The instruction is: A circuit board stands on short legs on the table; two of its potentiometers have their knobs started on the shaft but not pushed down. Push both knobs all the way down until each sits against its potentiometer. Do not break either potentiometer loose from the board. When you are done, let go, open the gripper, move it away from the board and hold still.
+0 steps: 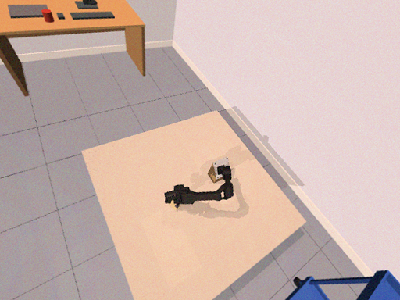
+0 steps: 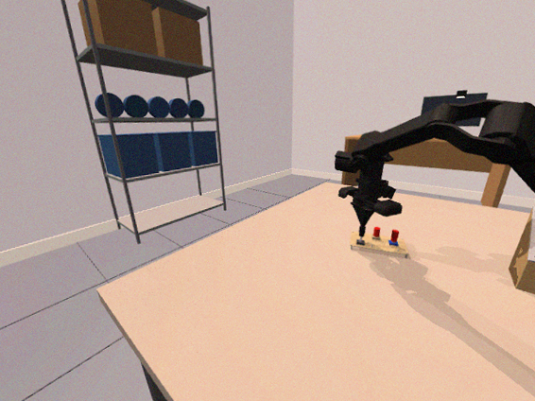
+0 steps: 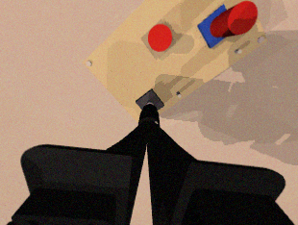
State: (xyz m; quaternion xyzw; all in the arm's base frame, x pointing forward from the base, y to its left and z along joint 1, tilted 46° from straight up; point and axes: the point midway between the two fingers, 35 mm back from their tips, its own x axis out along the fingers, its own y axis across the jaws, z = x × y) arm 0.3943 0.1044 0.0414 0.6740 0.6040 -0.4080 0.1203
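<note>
Now: the dark square part 30 mm below my gripper tip. The rest, counted from my gripper tip: red knob 80 mm behind, 50 mm to the right, 30 mm below.
</note>
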